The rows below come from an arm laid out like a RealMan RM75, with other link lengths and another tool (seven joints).
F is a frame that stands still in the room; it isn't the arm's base.
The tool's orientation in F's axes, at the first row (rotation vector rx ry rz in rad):
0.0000, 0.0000, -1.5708
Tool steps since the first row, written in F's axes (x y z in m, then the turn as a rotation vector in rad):
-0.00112, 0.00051, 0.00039, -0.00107, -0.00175, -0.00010
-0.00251, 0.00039, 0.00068, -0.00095, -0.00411, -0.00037
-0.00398, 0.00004, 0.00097, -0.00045, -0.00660, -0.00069
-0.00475, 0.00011, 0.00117, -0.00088, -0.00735, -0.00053
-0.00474, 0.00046, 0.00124, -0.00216, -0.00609, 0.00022
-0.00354, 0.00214, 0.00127, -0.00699, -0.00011, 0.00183
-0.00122, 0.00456, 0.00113, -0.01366, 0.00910, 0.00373
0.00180, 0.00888, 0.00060, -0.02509, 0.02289, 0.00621
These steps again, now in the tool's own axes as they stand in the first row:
-0.00051, -0.00112, 0.00039, 0.00175, -0.00107, -0.00010
-0.00039, -0.00251, 0.00068, 0.00411, -0.00095, -0.00037
-0.00004, -0.00398, 0.00097, 0.00660, -0.00045, -0.00069
-0.00011, -0.00475, 0.00117, 0.00735, -0.00088, -0.00053
-0.00046, -0.00474, 0.00124, 0.00609, -0.00216, 0.00022
-0.00214, -0.00354, 0.00127, 0.00011, -0.00699, 0.00183
-0.00456, -0.00122, 0.00113, -0.00910, -0.01366, 0.00373
-0.00888, 0.00180, 0.00060, -0.02289, -0.02509, 0.00621

